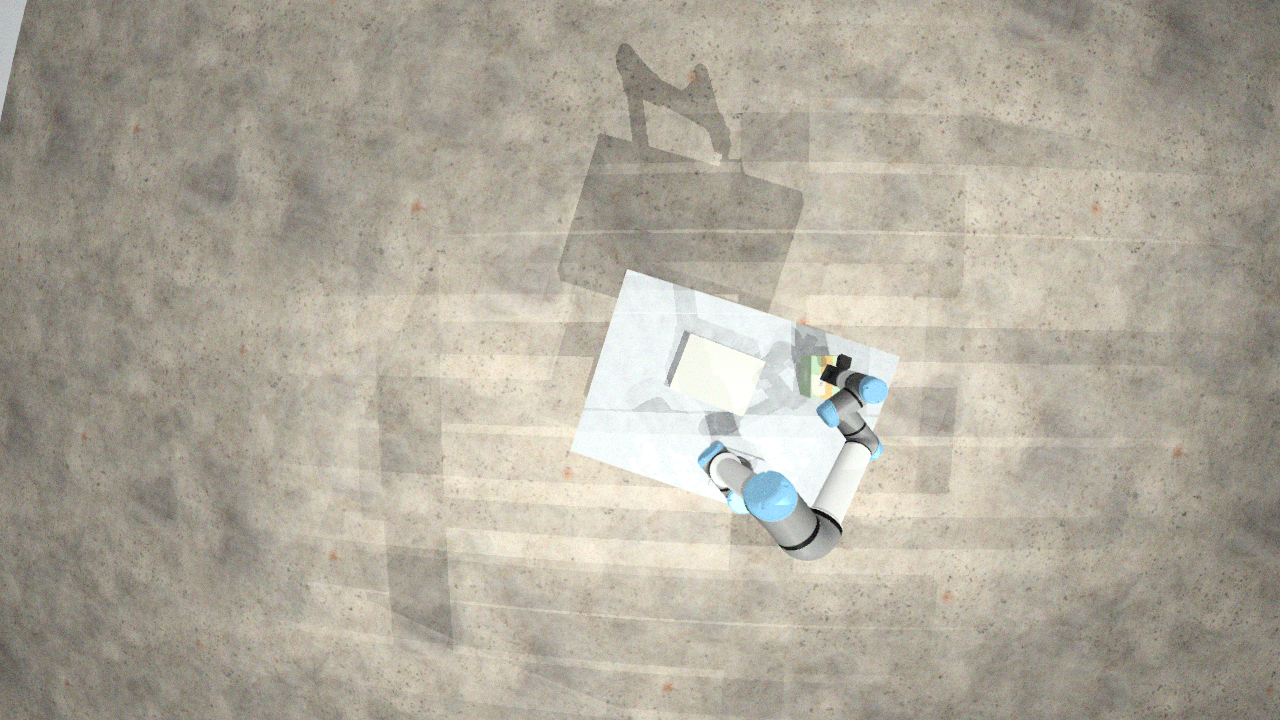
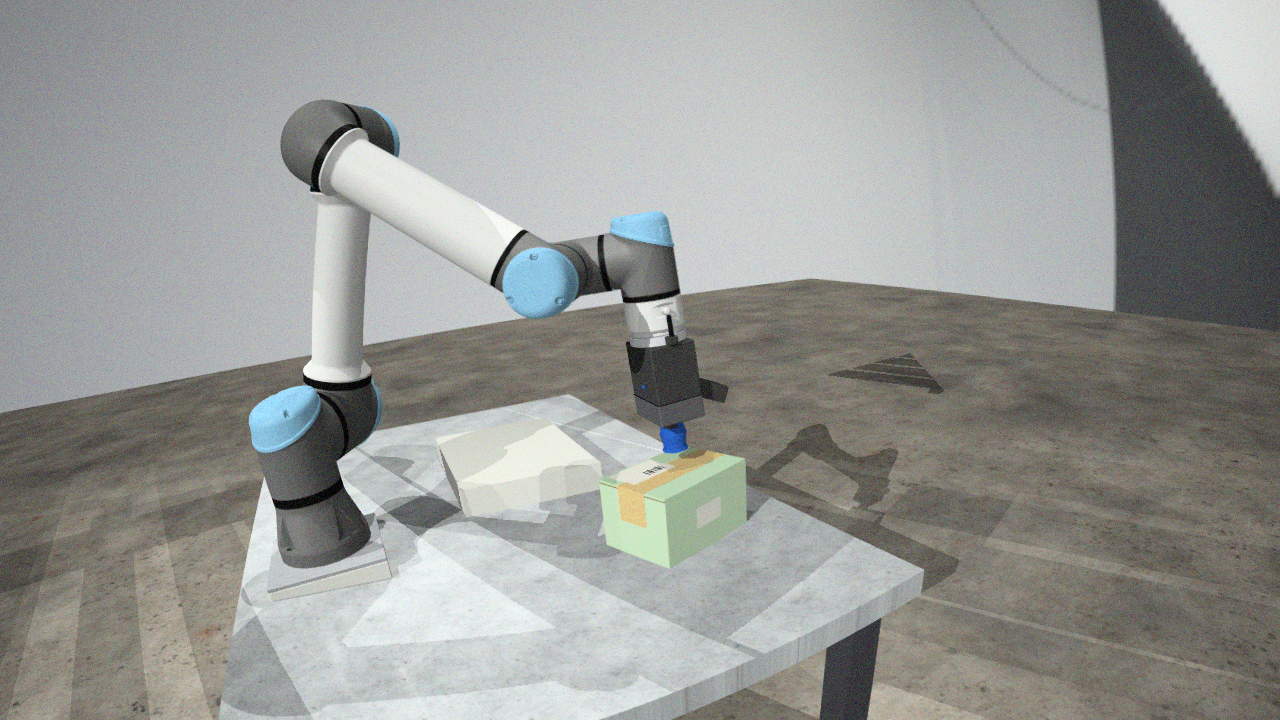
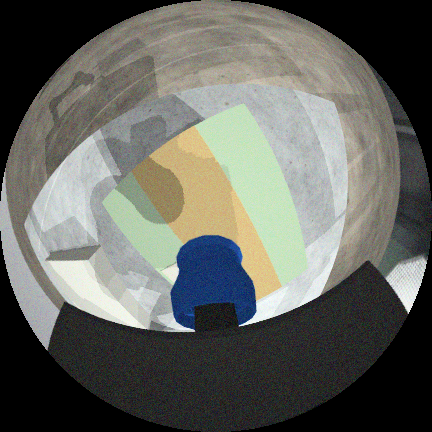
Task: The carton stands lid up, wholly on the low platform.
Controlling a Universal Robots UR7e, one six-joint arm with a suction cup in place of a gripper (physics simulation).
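Pixels of known places: hand, tool point: (image 2: 675, 448) (image 3: 209, 262); arm's base, link origin: (image 2: 326, 544).
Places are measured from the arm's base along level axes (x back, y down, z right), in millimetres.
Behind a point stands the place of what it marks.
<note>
The carton (image 2: 677, 512) {x -471, y -51, z 228 mm} (image 1: 815, 376) {x -491, y -77, z 108 mm} (image 3: 257, 173) {x -555, y -76, z 174 mm} is pale green with a tan tape strip along its lid. It stands lid up on the table top, to the right of the low platform (image 2: 515, 465) {x -342, y -24, z -140 mm} (image 1: 716, 375) {x -348, y -24, z -234 mm} (image 3: 90, 282) {x -417, y -24, z -122 mm}, a flat cream block. The carton is apart from the platform. My gripper (image 2: 673, 439) (image 3: 213, 278), a blue suction cup, points straight down over the near end of the lid, by the white label. It is at or just above the lid; I cannot tell whether it touches. It holds nothing.
The marbled grey table (image 2: 536, 626) {x -258, y 24, z 290 mm} (image 1: 626, 429) {x 14, y 24, z -487 mm} carries the arm's base (image 2: 313, 510) {x -4, y -79, z 56 mm} at its left side. The carton stands near the table's right edge.
</note>
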